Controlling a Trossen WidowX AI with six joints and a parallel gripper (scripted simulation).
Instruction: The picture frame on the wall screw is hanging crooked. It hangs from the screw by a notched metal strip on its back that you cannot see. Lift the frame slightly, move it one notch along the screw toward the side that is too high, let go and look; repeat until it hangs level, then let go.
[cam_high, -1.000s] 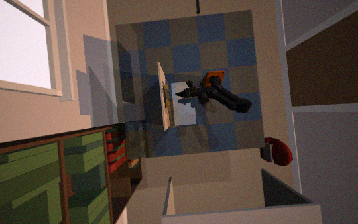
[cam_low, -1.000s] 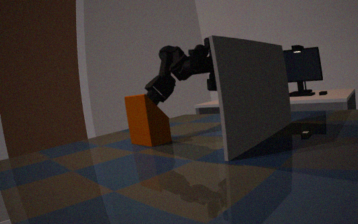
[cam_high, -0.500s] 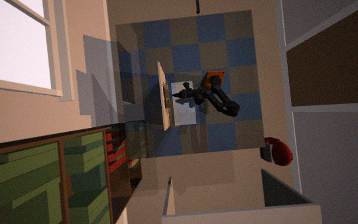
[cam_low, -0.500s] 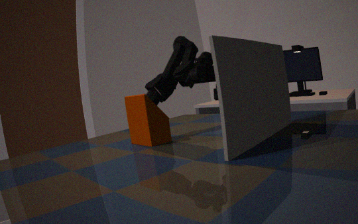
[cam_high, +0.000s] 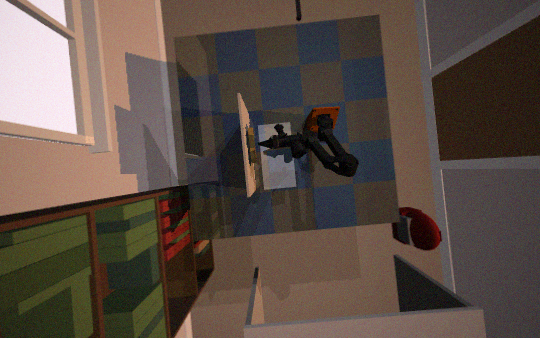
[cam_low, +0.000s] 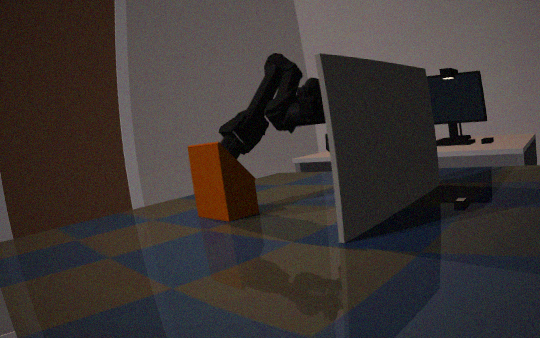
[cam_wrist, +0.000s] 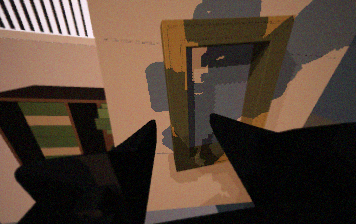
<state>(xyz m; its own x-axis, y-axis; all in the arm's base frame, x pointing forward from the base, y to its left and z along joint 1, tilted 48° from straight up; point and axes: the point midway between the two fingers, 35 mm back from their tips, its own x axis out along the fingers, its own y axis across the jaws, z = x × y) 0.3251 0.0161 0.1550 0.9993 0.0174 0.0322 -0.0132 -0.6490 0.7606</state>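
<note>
Now: the picture frame 4 cm ahead of my gripper tip and 5 cm below it. Round my gripper tip: wall panel (5 cm ahead, 1 cm to the left, 7 cm below).
</note>
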